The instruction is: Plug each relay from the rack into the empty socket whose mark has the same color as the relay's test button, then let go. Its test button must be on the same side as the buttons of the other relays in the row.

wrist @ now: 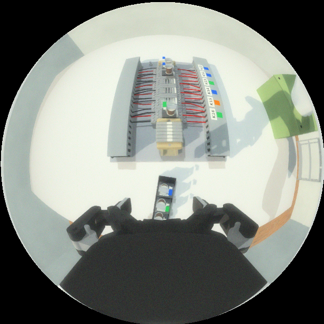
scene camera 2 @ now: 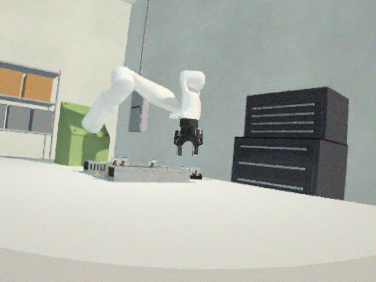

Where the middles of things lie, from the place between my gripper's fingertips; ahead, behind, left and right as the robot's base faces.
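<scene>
Panel (wrist: 144, 147): 9 cm below my hand, 7 cm ahead of it and 21 cm to the right of it.
</scene>
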